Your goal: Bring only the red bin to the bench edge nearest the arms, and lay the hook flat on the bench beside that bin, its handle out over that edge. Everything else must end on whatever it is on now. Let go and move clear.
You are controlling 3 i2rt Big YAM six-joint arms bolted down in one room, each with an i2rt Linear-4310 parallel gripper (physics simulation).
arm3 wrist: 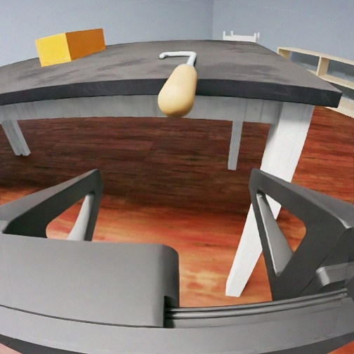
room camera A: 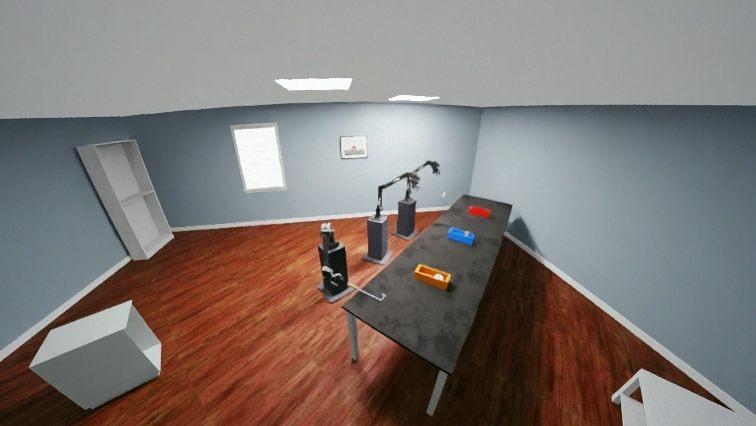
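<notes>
The hook (arm3 wrist: 176, 92) (room camera A: 370, 293) lies on the dark bench (arm3 wrist: 125, 70) (room camera A: 417, 328), its tan handle out over the edge near the arms. The red bin (room camera A: 479, 212) stands at the far end of the bench, set back from that edge. Arm3's gripper (arm3 wrist: 175, 175) is open and empty, short of the bench, with the handle beyond and above its fingertips in the wrist view. In the room view, the nearest arm's gripper (room camera A: 332, 276) is low beside the hook's handle. The middle arm's gripper and the farthest arm's gripper (room camera A: 434, 167) are raised; their fingers are too small to judge.
A blue bin (room camera A: 459, 238) with a small tan thing in it stands mid-bench. An orange bin (arm3 wrist: 52, 49) (room camera A: 429, 281) with a round white thing in it stands nearer the hook. The arms' pedestals stand along one long side. A white open box (room camera A: 84, 359) is on the floor.
</notes>
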